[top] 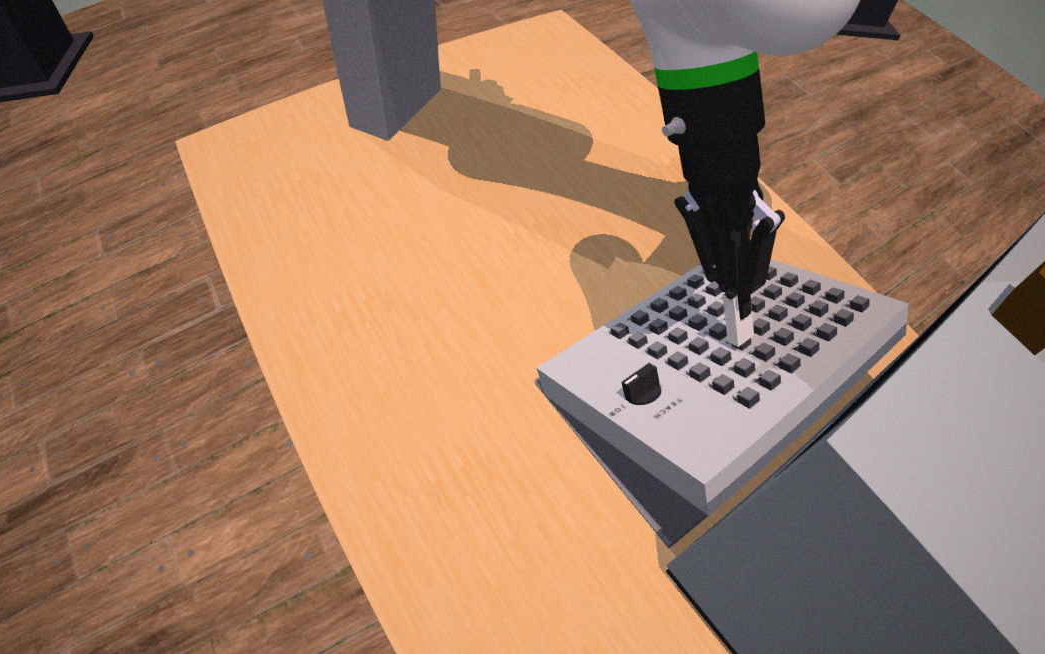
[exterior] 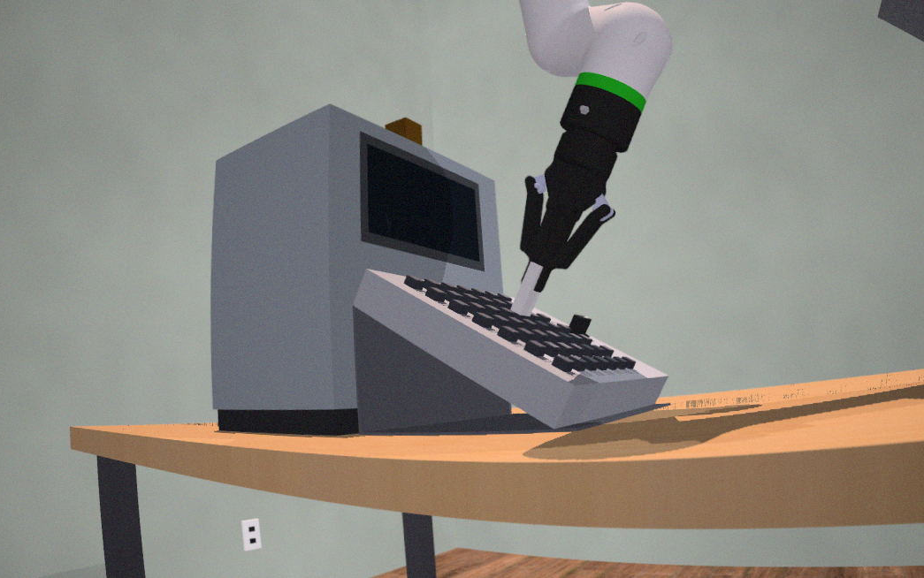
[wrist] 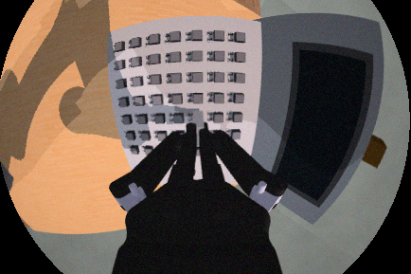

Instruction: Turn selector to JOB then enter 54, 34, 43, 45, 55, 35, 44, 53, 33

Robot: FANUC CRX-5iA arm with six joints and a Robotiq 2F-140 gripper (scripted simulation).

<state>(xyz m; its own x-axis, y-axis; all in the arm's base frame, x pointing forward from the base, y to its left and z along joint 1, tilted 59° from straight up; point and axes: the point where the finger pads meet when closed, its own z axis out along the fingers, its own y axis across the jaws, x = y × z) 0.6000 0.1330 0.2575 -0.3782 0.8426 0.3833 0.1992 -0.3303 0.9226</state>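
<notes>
Right now the key is 50 mm to the left of my hand, 50 mm below it and 40 mm behind it. Also, from my hand: black selector knob 120 mm to the right, 60 mm ahead, 40 mm below; grey keypad panel 90 mm below, 20 mm ahead.
</notes>
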